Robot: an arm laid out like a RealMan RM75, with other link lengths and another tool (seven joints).
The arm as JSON. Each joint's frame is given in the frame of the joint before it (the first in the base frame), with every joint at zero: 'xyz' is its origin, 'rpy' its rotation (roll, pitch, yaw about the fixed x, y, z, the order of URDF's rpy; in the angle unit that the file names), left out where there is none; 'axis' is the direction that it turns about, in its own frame. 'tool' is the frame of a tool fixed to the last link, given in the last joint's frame.
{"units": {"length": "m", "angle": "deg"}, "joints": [
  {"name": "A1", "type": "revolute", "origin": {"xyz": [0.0, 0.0, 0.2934]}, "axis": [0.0, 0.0, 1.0]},
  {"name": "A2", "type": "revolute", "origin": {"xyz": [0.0, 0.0, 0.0]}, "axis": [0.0, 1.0, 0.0]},
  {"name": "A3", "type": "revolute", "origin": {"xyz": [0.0, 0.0, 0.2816]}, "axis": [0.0, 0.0, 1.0]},
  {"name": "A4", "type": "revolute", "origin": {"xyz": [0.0, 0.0, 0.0]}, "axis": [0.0, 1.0, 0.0]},
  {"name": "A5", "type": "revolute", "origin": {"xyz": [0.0, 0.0, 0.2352]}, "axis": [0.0, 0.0, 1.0]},
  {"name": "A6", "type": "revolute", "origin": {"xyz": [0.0, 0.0, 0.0]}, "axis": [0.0, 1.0, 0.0]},
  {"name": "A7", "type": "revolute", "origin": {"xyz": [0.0, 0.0, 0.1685]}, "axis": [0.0, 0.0, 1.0]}
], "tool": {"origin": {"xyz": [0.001, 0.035, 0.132], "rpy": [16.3, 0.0, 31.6]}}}
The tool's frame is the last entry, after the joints.
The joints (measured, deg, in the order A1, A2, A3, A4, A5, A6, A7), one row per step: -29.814 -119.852 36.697 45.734 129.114 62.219 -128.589; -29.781 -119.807 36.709 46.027 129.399 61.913 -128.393; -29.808 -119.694 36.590 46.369 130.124 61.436 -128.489; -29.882 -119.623 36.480 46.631 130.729 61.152 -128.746; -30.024 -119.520 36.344 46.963 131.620 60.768 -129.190; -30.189 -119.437 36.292 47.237 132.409 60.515 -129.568; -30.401 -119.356 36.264 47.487 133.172 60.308 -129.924; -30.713 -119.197 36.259 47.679 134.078 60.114 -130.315; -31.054 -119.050 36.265 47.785 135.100 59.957 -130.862; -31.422 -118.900 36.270 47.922 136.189 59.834 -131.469; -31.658 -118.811 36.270 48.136 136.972 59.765 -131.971; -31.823 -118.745 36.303 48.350 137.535 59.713 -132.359; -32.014 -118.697 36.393 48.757 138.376 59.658 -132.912; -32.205 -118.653 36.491 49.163 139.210 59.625 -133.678; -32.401 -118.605 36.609 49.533 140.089 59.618 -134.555; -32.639 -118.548 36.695 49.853 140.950 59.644 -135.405
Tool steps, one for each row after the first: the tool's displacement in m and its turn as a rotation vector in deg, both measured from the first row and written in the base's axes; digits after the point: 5 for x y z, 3 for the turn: -0.00211 0.00120 0.00220 0.274 0.716 -0.130; -0.00637 0.00301 0.00566 0.636 1.714 0.062; -0.00901 0.00440 0.00806 0.850 2.338 0.284; -0.01250 0.00634 0.01119 1.100 3.176 0.631; -0.01484 0.00783 0.01332 1.193 3.897 0.835; -0.01650 0.00940 0.01517 1.235 4.584 0.958; -0.01822 0.01127 0.01719 1.192 5.407 1.044; -0.02006 0.01269 0.01840 1.019 6.157 1.263; -0.02180 0.01420 0.01977 0.833 6.930 1.489; -0.02295 0.01545 0.02129 0.775 7.479 1.672; -0.02366 0.01652 0.02269 0.766 7.907 1.784; -0.02469 0.01782 0.02461 0.741 8.577 1.919; -0.02557 0.01915 0.02655 0.741 9.094 2.207; -0.02655 0.02028 0.02822 0.693 9.561 2.583; -0.02721 0.02149 0.02977 0.630 9.986 2.934
